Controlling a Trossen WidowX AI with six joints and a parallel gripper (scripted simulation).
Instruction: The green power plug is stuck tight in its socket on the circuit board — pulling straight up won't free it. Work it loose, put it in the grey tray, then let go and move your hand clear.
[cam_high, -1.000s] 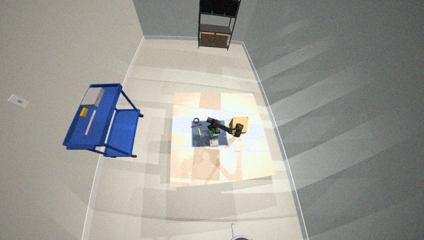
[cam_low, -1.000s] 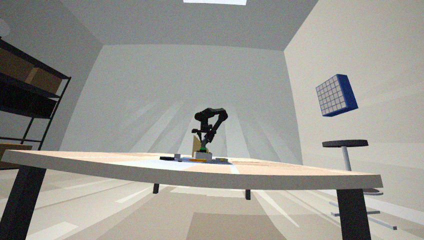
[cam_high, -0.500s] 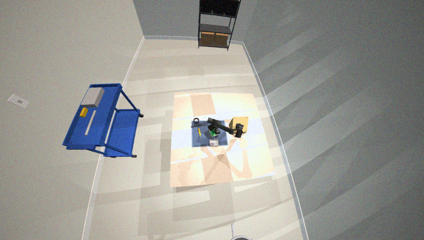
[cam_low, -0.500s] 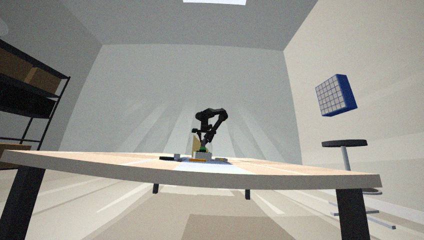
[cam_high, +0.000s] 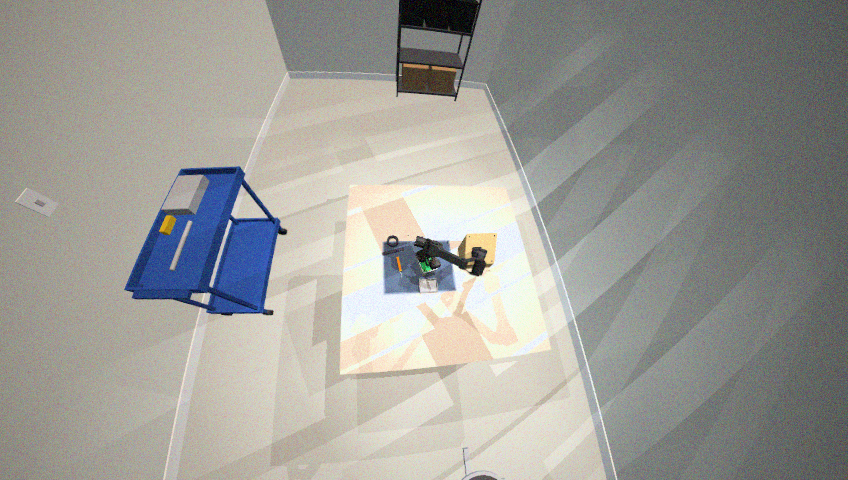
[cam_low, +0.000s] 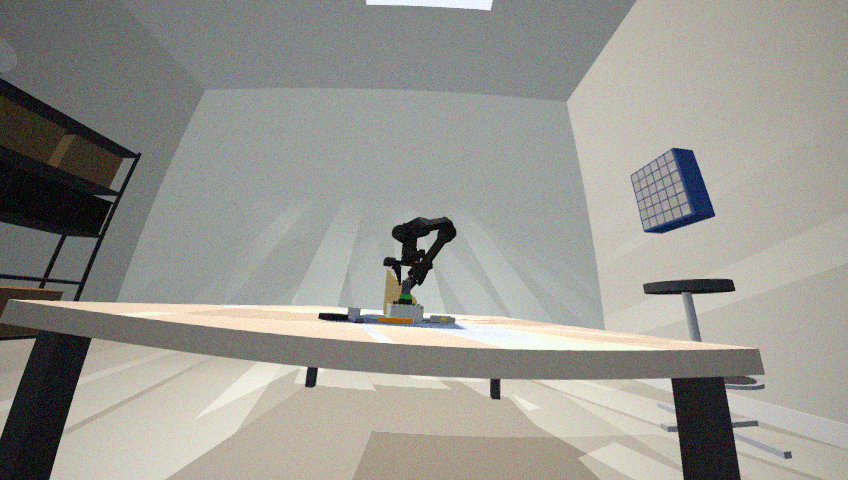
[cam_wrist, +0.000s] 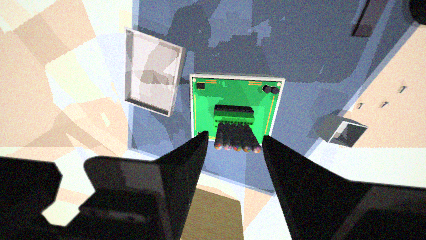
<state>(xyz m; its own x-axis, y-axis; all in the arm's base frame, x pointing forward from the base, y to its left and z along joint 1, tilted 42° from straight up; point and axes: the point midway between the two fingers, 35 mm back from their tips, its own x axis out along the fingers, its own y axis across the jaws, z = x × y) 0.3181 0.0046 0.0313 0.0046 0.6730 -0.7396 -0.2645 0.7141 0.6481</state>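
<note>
Right now my gripper tip is 4 cm above the green power plug. The rest, counted from my gripper tip: blue mat 12 cm below, 5 cm ahead; dark bar 21 cm ahead, 12 cm below, 11 cm to the right.
</note>
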